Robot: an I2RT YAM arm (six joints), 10 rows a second.
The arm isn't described. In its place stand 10 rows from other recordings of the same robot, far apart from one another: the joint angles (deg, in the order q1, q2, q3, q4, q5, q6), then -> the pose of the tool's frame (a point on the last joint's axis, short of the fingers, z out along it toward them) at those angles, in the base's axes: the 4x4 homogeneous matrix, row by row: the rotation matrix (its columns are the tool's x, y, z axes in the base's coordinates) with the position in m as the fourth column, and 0 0 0 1 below.
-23.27 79.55 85.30 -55.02 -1.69 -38.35 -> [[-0.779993, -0.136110, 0.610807, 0.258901], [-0.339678, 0.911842, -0.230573, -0.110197], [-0.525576, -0.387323, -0.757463, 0.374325], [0, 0, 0, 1]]
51.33 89.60 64.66 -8.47 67.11 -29.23 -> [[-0.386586, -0.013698, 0.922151, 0.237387], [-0.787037, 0.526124, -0.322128, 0.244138], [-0.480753, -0.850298, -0.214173, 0.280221], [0, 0, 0, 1]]
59.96 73.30 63.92 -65.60 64.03 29.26 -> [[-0.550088, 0.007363, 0.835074, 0.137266], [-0.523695, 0.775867, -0.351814, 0.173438], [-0.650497, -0.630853, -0.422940, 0.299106], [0, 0, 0, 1]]
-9.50 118.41 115.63 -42.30 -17.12 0.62 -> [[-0.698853, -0.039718, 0.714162, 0.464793], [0.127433, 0.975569, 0.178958, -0.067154], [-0.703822, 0.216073, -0.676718, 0.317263], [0, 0, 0, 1]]
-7.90 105.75 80.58 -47.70 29.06 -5.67 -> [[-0.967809, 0.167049, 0.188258, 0.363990], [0.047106, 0.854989, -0.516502, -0.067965], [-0.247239, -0.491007, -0.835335, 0.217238], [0, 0, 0, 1]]
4.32 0.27 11.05 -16.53 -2.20 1.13 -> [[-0.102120, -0.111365, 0.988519, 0.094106], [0.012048, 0.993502, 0.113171, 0.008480], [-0.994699, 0.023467, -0.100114, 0.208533], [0, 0, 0, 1]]
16.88 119.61 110.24 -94.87 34.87 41.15 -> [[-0.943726, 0.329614, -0.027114, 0.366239], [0.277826, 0.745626, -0.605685, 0.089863], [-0.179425, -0.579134, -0.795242, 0.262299], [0, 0, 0, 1]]
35.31 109.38 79.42 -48.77 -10.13 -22.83 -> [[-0.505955, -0.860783, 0.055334, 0.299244], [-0.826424, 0.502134, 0.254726, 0.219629], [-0.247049, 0.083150, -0.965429, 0.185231], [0, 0, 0, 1]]
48.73 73.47 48.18 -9.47 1.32 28.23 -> [[-0.680859, -0.473151, 0.559070, 0.186672], [-0.058904, 0.796227, 0.602124, 0.211466], [-0.730042, 0.377030, -0.569989, 0.253695], [0, 0, 0, 1]]
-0.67 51.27 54.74 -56.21 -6.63 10.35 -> [[-0.793363, 0.085648, 0.602693, 0.161995], [0.187749, 0.976215, 0.108417, 0.002216], [-0.579072, 0.199169, -0.790574, 0.307127], [0, 0, 0, 1]]
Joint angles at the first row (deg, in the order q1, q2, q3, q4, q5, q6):
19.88 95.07 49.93 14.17 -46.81 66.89
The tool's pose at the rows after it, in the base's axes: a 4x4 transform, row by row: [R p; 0 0 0 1], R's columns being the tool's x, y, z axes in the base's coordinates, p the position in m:
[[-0.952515, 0.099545, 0.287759, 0.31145], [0.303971, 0.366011, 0.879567, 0.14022], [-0.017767, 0.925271, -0.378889, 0.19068], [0, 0, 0, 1]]
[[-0.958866, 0.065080, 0.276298, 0.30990], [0.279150, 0.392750, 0.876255, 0.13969], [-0.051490, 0.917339, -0.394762, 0.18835], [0, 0, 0, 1]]
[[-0.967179, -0.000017, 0.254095, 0.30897], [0.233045, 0.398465, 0.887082, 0.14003], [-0.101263, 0.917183, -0.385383, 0.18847], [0, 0, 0, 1]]
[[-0.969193, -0.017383, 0.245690, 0.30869], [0.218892, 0.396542, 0.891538, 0.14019], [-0.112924, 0.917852, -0.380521, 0.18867], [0, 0, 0, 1]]
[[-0.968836, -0.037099, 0.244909, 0.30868], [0.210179, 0.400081, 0.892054, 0.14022], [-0.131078, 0.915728, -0.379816, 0.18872], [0, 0, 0, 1]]
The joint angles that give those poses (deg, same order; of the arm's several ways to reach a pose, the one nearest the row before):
19.88 95.07 49.93 11.51 -46.83 63.02
19.88 95.07 49.93 9.85 -46.89 59.46
19.88 95.07 49.93 9.65 -48.40 55.64
19.88 95.07 49.93 9.67 -49.01 54.72
19.88 95.07 49.93 9.69 -49.08 53.58

